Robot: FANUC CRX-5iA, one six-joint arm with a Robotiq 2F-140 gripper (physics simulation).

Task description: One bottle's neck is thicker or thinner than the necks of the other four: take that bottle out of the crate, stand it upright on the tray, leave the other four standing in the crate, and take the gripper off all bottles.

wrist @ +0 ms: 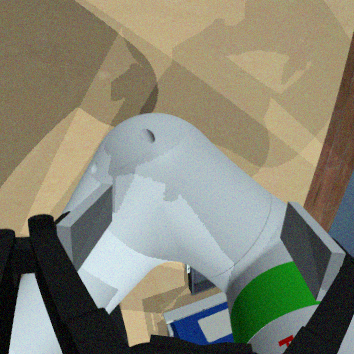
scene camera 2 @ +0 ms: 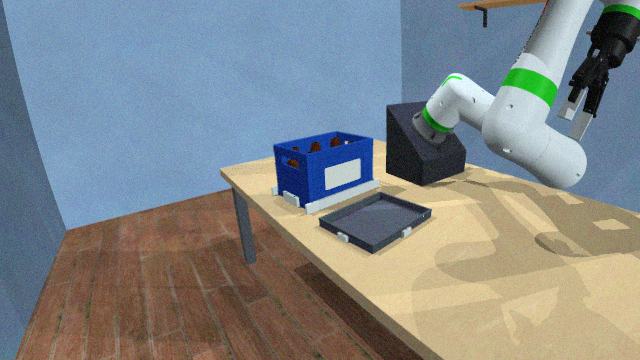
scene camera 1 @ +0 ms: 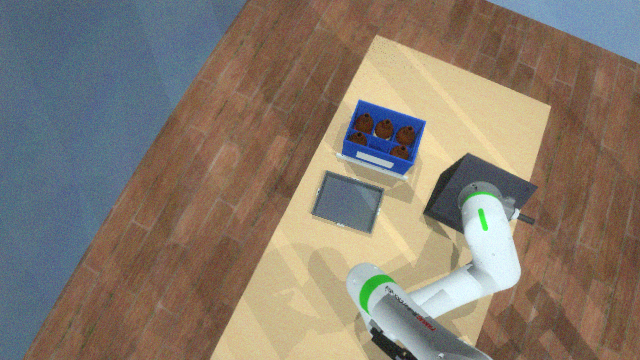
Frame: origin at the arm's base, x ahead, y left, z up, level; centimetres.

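Seen in the pictures: gripper, fingertip midpoint: (wrist: 197,211) (scene camera 2: 569,129) (scene camera 1: 387,330); arm's base at its link origin: (scene camera 2: 428,129) (scene camera 1: 479,199).
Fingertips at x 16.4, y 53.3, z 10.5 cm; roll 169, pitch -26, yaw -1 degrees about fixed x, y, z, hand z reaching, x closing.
Note:
Offsets run from my fingertips to a thing's top centre. "*": to the spot under its first point.
The blue crate {dx +24.5, dy -63.8, dz -10.6 cm} (scene camera 1: 350,151) (scene camera 2: 315,185) (wrist: 190,328) stands on the table. In scene camera 1, brown bottles {dx +33.5, dy -67.2, dz -11.8 cm} (scene camera 1: 364,124) {dx +25.1, dy -68.2, dz -11.8 cm} (scene camera 1: 384,130) {dx +16.1, dy -69.3, dz -11.8 cm} (scene camera 1: 406,136) stand in its far row, and two more {dx +32.9, dy -58.7, dz -11.8 cm} (scene camera 1: 358,139) {dx +15.6, dy -60.5, dz -11.8 cm} (scene camera 1: 400,152) in its near row, either side of an empty middle compartment. Their necks are too small to compare. The dark tray {dx +26.6, dy -36.2, dz -25.5 cm} (scene camera 1: 348,202) (scene camera 2: 375,220) (wrist: 201,283) lies beside the crate with nothing on it. My gripper (scene camera 2: 573,120) (wrist: 197,211) is open and empty, high above the table, far from crate and tray. Its fingertips cannot be made out in scene camera 1.
White strips {* dx +23.9, dy -53.4, dz -26.4 cm} (scene camera 1: 370,167) (scene camera 2: 342,196) lie along the crate's foot. The dark pedestal (scene camera 1: 440,195) (scene camera 2: 442,162) carries the arm's base beside the crate. The white arm (scene camera 1: 492,250) (scene camera 2: 530,135) (wrist: 200,200) bends over the table and partly hides crate and tray in the wrist view. A wooden shelf (scene camera 2: 500,5) hangs on the wall.

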